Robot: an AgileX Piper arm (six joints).
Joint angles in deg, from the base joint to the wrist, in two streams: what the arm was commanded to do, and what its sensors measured. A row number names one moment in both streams.
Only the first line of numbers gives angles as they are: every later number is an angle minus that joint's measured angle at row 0.
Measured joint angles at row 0: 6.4, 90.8, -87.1, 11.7, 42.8, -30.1
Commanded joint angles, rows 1 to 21: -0.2, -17.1, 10.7, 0.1, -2.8, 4.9; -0.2, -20.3, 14.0, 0.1, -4.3, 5.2; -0.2, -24.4, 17.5, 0.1, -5.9, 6.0; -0.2, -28.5, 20.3, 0.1, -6.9, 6.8; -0.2, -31.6, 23.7, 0.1, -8.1, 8.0; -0.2, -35.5, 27.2, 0.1, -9.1, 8.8; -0.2, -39.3, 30.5, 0.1, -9.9, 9.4; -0.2, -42.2, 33.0, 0.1, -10.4, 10.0; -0.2, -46.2, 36.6, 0.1, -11.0, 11.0; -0.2, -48.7, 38.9, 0.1, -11.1, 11.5; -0.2, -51.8, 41.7, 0.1, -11.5, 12.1; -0.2, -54.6, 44.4, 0.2, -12.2, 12.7; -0.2, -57.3, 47.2, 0.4, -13.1, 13.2; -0.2, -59.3, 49.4, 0.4, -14.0, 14.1; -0.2, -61.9, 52.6, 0.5, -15.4, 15.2; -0.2, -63.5, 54.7, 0.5, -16.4, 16.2; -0.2, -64.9, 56.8, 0.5, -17.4, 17.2; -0.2, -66.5, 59.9, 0.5, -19.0, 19.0; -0.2, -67.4, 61.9, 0.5, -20.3, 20.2; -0.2, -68.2, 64.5, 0.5, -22.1, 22.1; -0.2, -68.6, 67.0, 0.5, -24.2, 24.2
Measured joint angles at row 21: 0.0, -65.6, 58.5, 0.2, -17.3, 17.7
